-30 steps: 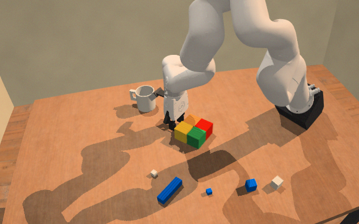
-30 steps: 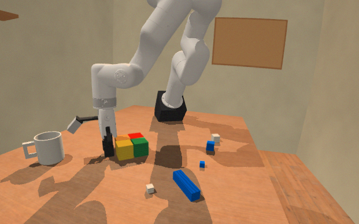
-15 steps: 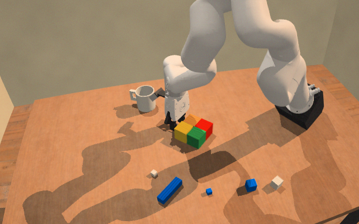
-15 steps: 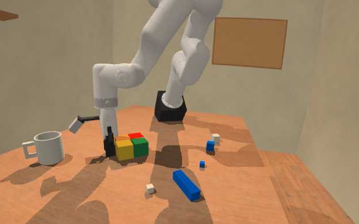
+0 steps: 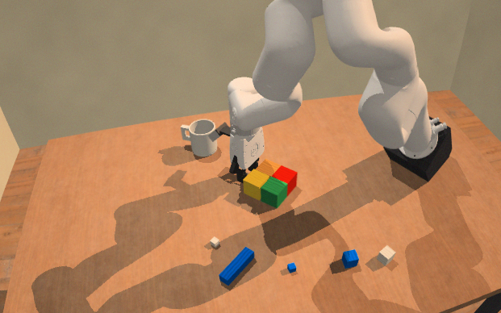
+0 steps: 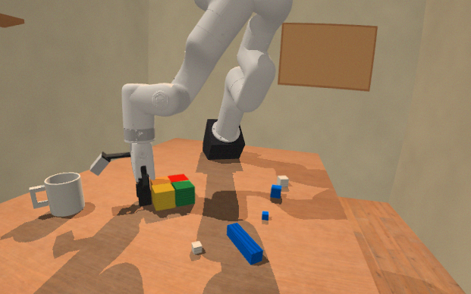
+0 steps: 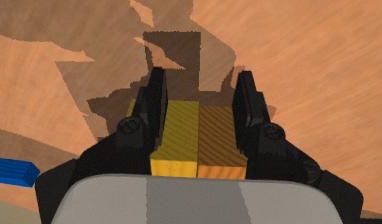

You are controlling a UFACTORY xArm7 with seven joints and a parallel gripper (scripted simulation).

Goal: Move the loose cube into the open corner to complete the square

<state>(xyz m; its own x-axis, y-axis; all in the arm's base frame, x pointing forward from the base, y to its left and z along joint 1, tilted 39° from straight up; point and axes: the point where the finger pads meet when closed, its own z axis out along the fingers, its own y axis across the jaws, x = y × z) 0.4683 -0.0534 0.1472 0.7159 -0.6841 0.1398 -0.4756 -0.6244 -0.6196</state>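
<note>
The orange cube is 60 mm behind my hand and 10 mm to the left of it. Also, from my hand: yellow cube (30 mm behind, 50 mm to the left); then red cube (100 mm behind, 40 mm to the left); then green cube (70 mm behind, 80 mm to the left).
</note>
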